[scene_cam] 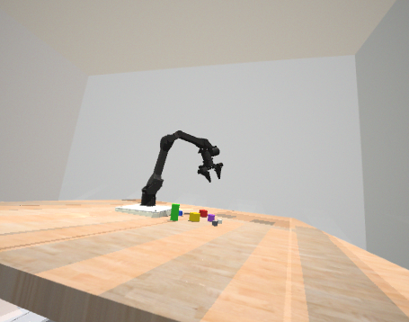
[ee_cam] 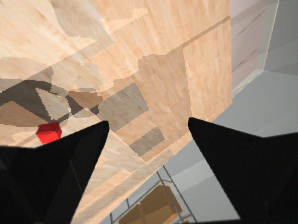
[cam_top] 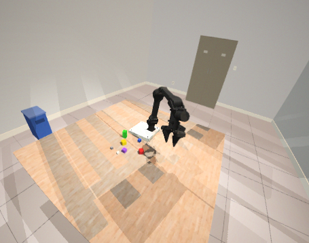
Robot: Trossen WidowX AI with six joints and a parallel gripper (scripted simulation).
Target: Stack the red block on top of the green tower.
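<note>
The red block lies 20 cm to the right of my gripper tip and 19 cm below it. Round my gripper tip: yellow block 37 cm to the right, 19 cm below; then blue block 29 cm to the right, 19 cm below, 10 cm behind; then purple block 31 cm to the right, 19 cm below, 6 cm ahead.
</note>
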